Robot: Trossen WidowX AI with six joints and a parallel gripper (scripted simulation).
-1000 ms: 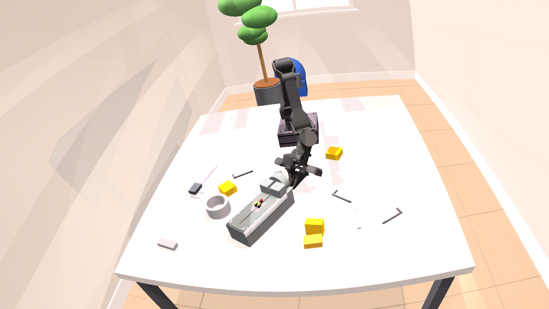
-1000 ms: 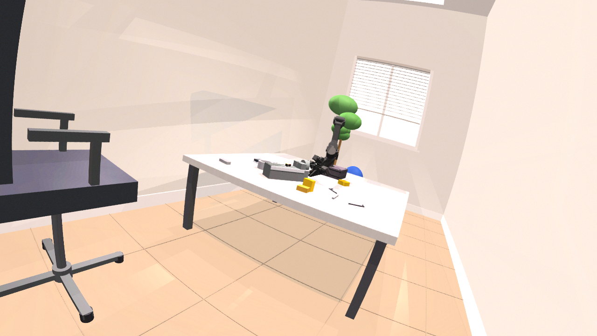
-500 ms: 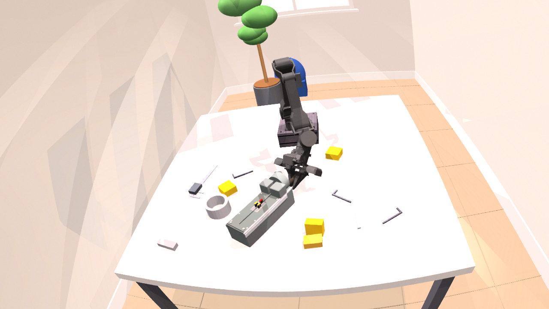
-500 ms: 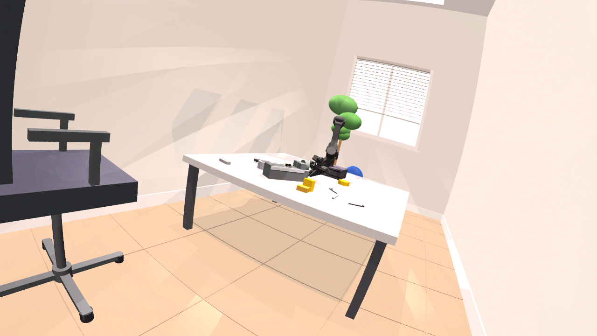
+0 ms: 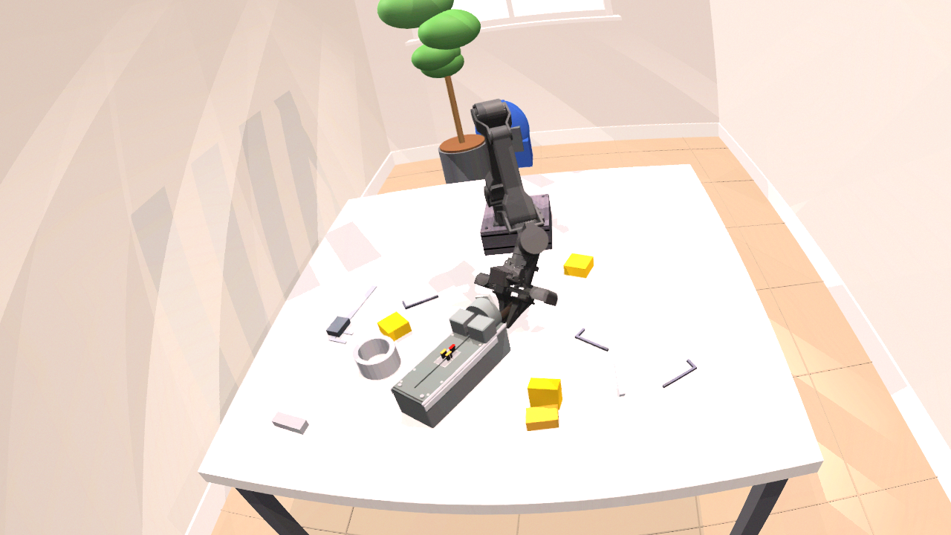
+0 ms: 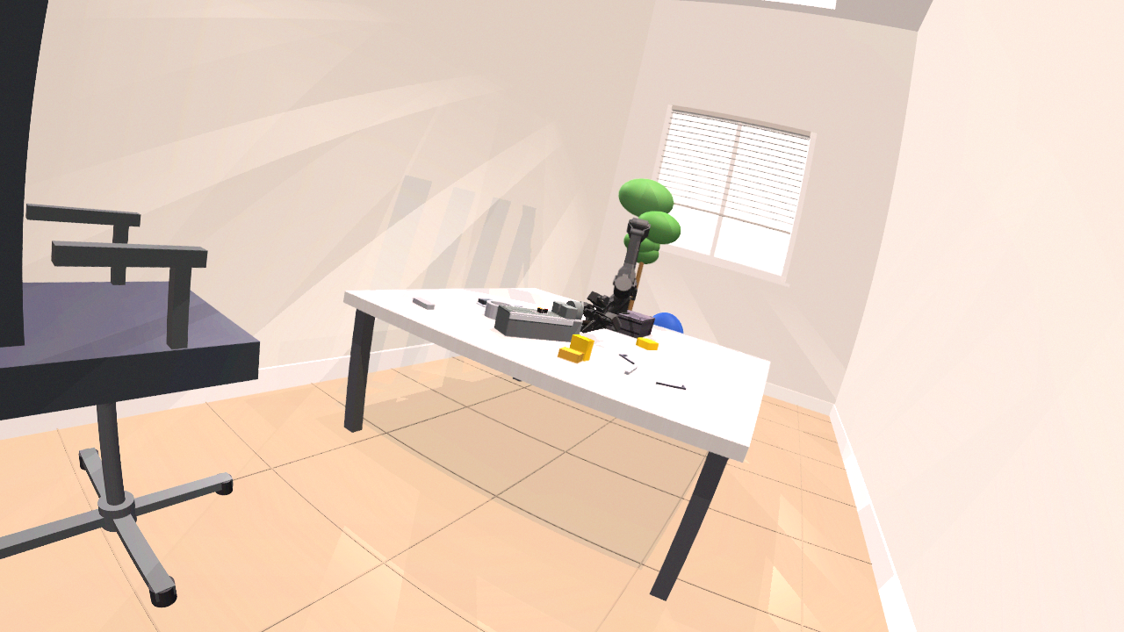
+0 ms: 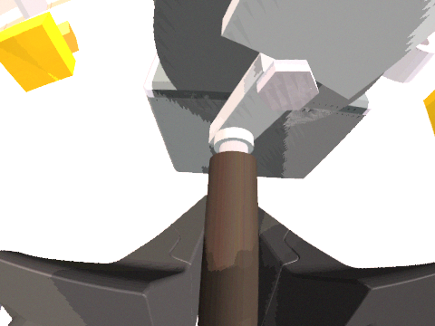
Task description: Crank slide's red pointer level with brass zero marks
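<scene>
The brown crank handle lies 2 cm behind my gripper tip, 1 cm to the left of it and 3 cm above it. Also, from my gripper tip: red pointer 12 cm ahead, 8 cm to the right, 5 cm above.
</scene>
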